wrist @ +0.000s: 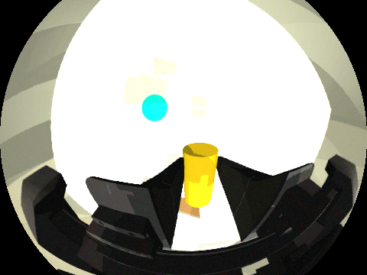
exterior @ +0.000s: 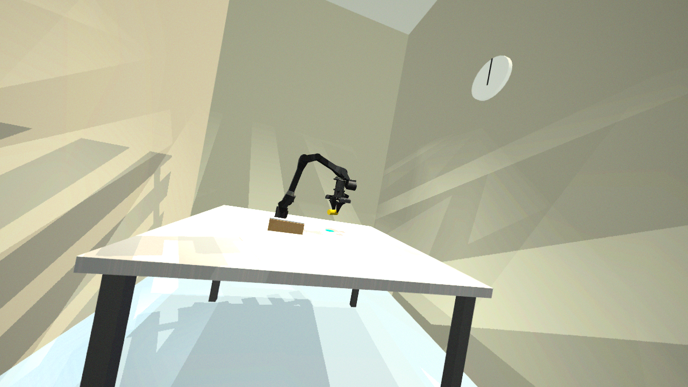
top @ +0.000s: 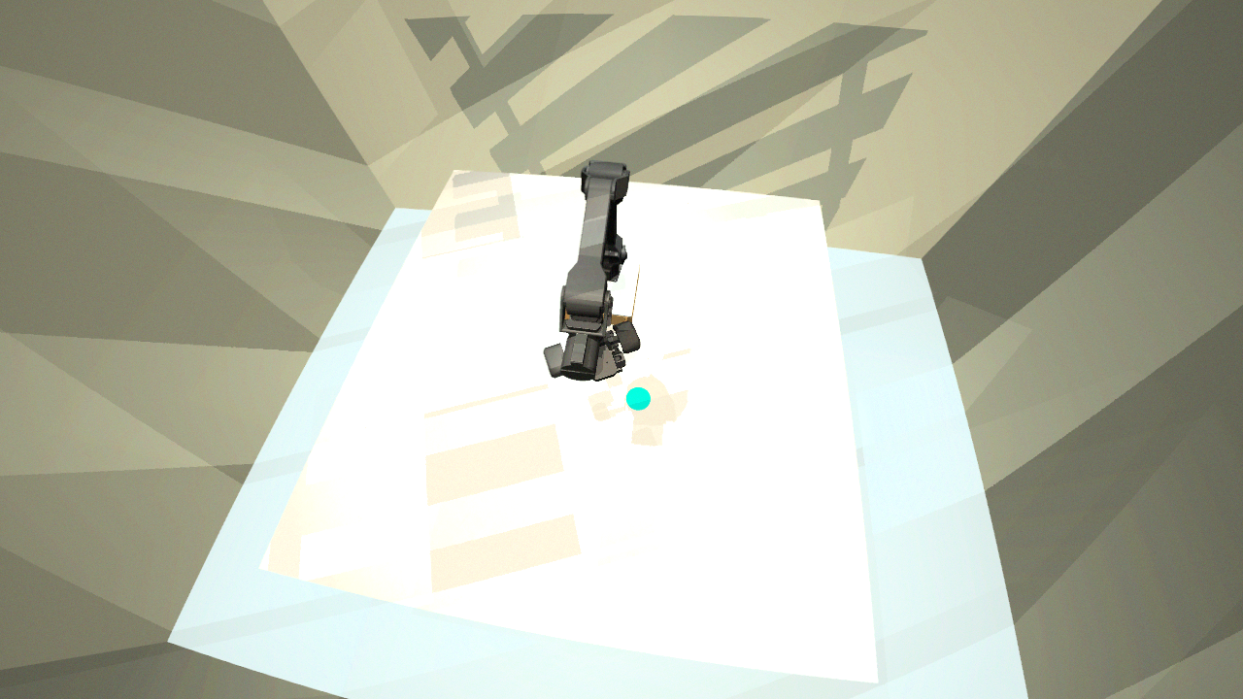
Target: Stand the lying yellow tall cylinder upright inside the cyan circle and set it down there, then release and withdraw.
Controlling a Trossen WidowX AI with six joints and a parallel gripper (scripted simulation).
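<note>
My gripper tip is now 10 cm to the right of the cyan circle and 14 cm above it. Round my gripper tip: yellow cylinder (2 cm behind, 1 cm to the right).
</note>
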